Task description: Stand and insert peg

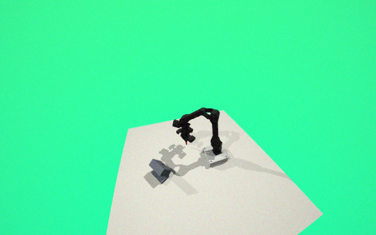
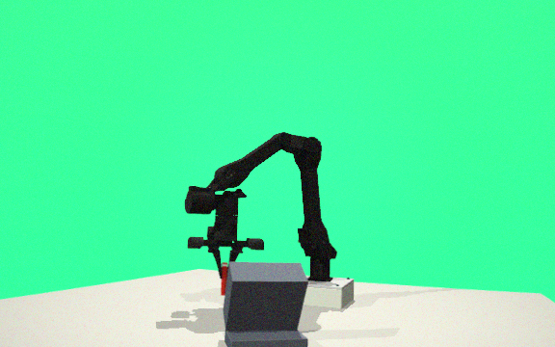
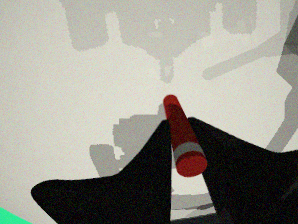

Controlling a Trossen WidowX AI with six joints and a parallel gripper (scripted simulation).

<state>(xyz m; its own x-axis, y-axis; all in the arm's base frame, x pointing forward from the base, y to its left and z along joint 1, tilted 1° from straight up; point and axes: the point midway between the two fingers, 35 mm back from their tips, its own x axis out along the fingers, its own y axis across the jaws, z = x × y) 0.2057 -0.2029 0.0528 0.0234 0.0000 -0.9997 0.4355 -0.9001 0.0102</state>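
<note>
The grey sloped panel lies 270 mm ahead of my gripper tip, 190 mm to the left of it and 10 mm above it. Also, from my gripper tip: red peg (20 mm above).
</note>
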